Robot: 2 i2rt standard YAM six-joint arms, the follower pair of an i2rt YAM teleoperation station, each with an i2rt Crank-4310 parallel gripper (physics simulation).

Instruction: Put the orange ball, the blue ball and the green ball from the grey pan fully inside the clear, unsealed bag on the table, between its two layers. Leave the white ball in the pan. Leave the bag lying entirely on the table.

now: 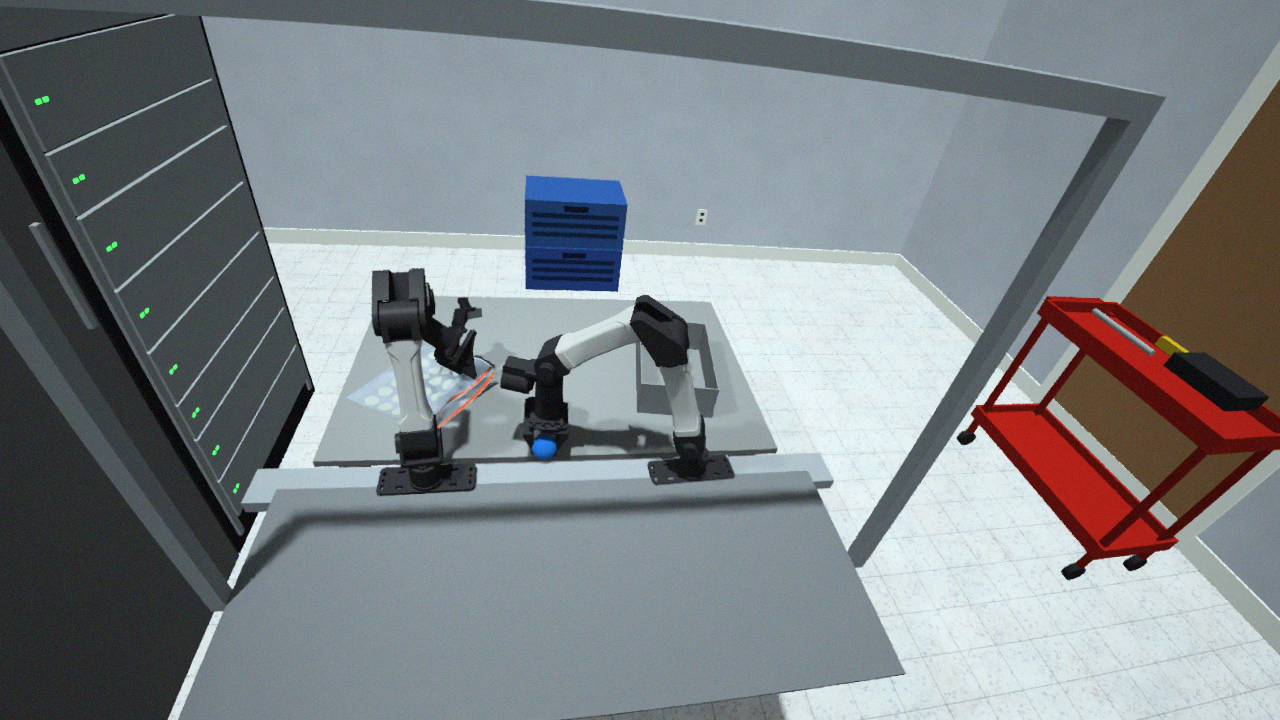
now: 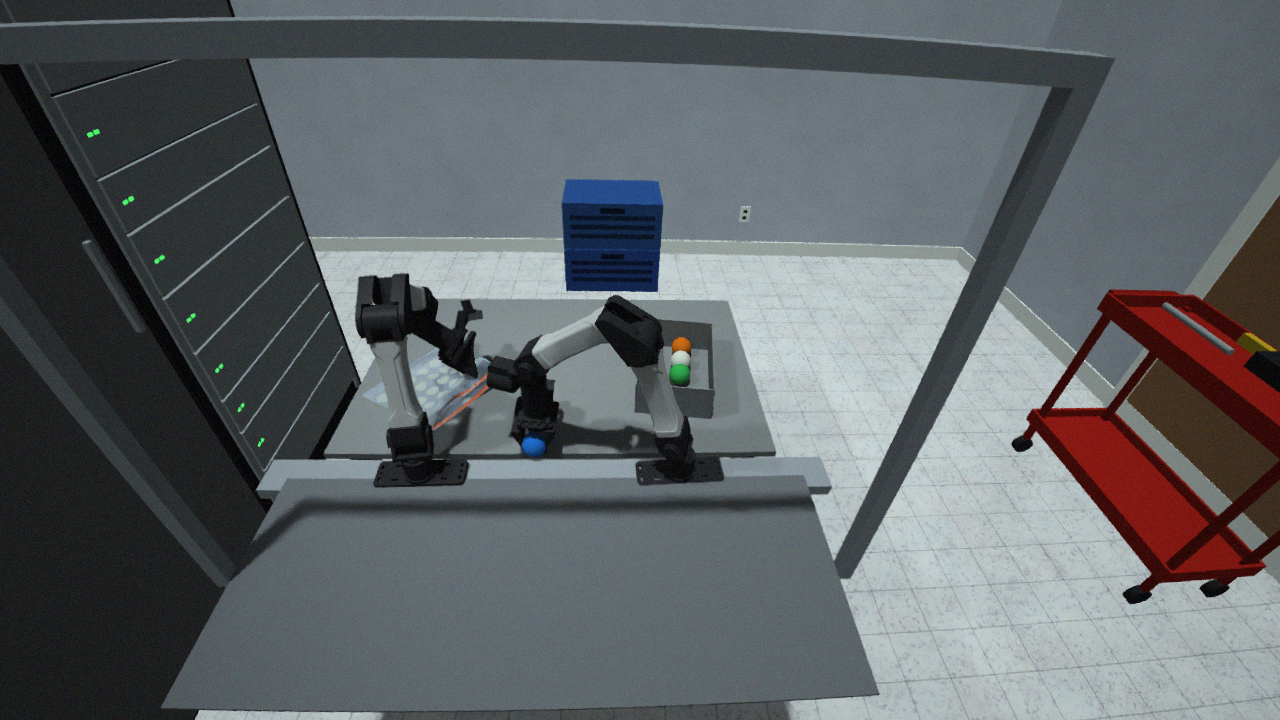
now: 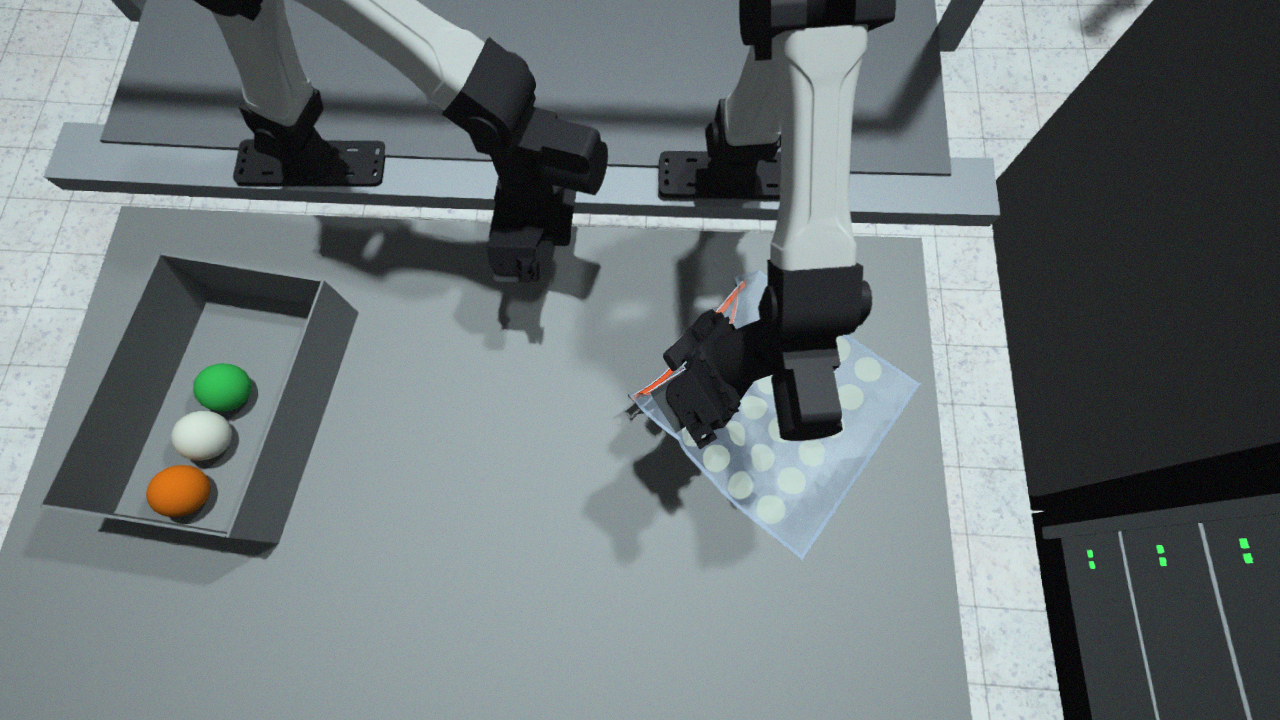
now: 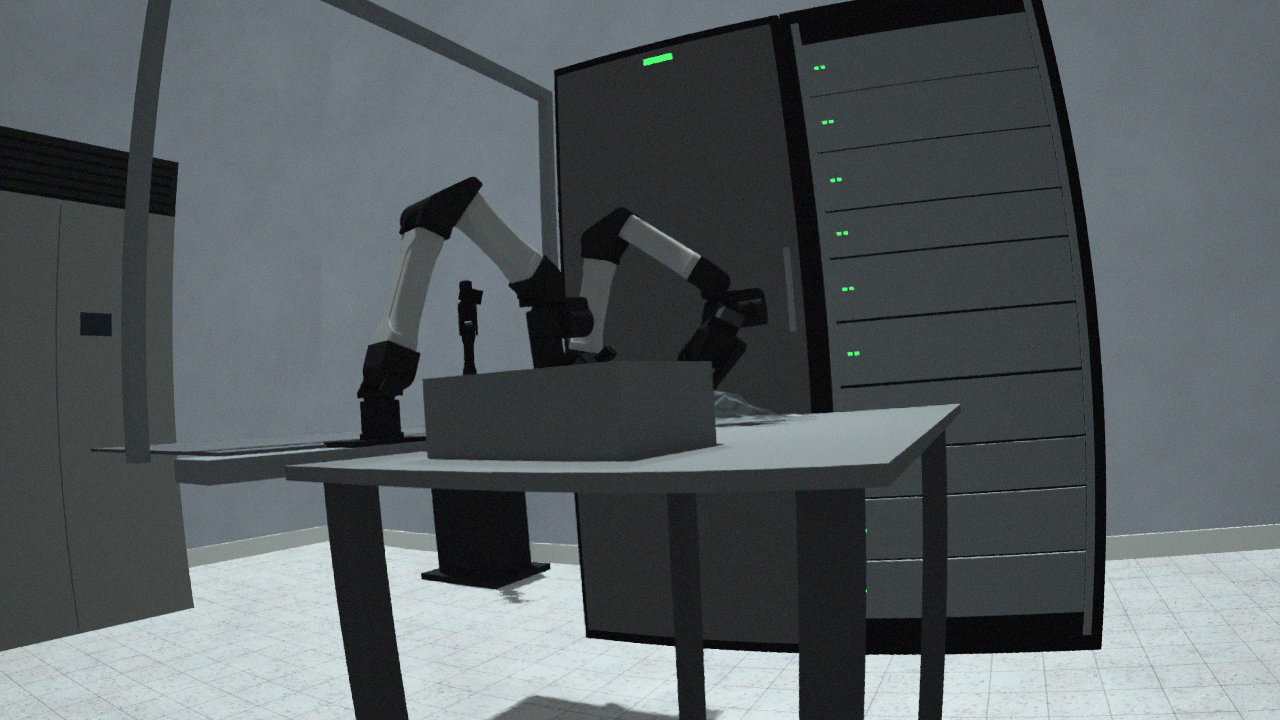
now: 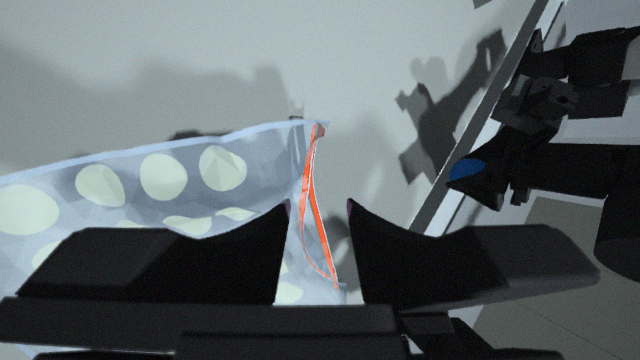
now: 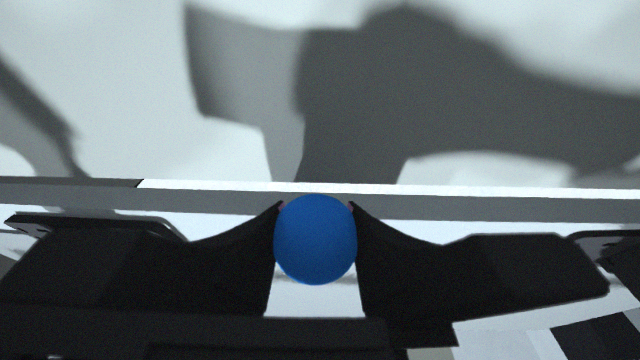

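Note:
The blue ball (image 1: 543, 448) (image 2: 533, 445) (image 5: 467, 169) (image 6: 315, 245) is between the fingers of my right gripper (image 6: 316, 204), which is shut on it above the table's edge nearest the arm bases. The green ball (image 2: 680, 374) (image 3: 221, 387), white ball (image 2: 681, 358) (image 3: 201, 436) and orange ball (image 2: 681, 344) (image 3: 178, 490) lie in a row in the grey pan (image 3: 295, 420) (image 4: 537, 416). The clear bag (image 3: 801, 528) (image 5: 260, 155) lies on the table, its orange-lined mouth (image 5: 325, 240) slightly parted. My left gripper (image 5: 318, 201) is open and empty above the mouth, partly hiding it.
The grey table (image 3: 465, 582) carries the pan and bag at opposite sides. The mounting beam (image 3: 429, 192) with both arm bases runs along one edge. Dark cabinets (image 4: 680, 268) stand beyond the bag side. The right arm's wrist is between pan and bag.

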